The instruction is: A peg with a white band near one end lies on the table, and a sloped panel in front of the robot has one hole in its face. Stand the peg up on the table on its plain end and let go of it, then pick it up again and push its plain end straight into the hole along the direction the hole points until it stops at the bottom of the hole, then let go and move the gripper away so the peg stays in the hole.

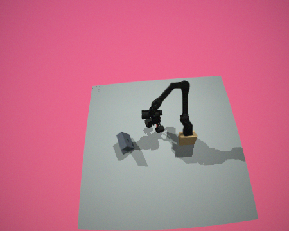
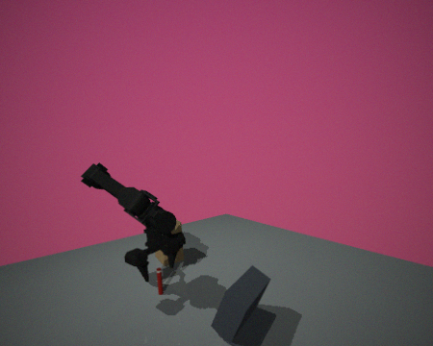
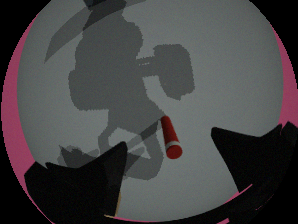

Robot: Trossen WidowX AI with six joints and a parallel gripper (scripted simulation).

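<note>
The red peg is 10 mm below my gripper tip. Also, from my gripper tip: grey sloped panel 260 mm ahead, 100 mm to the left.
</note>
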